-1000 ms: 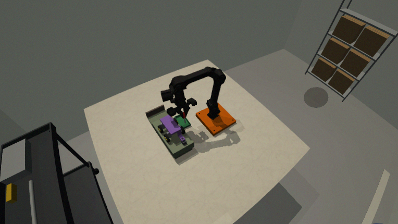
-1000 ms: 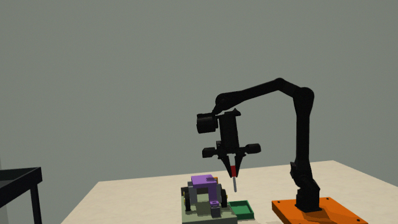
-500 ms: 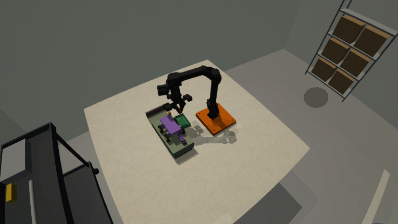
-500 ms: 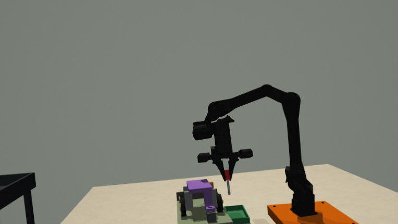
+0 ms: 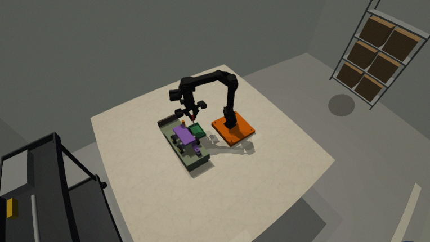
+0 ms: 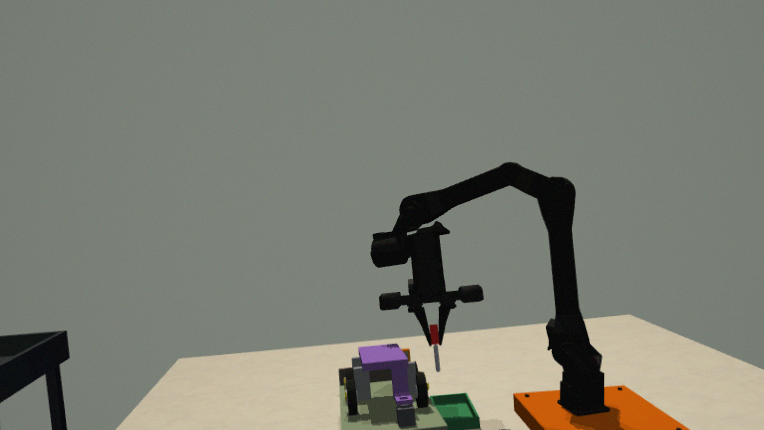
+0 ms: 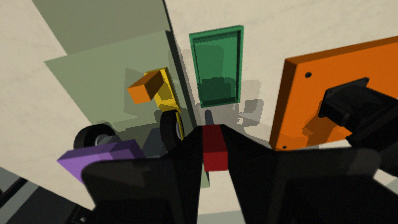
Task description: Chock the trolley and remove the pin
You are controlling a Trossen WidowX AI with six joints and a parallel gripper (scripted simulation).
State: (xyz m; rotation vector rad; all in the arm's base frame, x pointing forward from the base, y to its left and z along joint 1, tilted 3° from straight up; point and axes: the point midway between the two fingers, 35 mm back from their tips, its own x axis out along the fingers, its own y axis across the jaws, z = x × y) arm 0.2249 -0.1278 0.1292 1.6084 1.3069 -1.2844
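The red-headed stop pin is right at my gripper tip. The rest, counted from my gripper tip: trolley (110 mm ahead, 60 mm to the left, 20 mm below); then yellow chock (50 mm below, 50 mm ahead, 20 mm to the right); then green tray (140 mm below, 30 mm behind).
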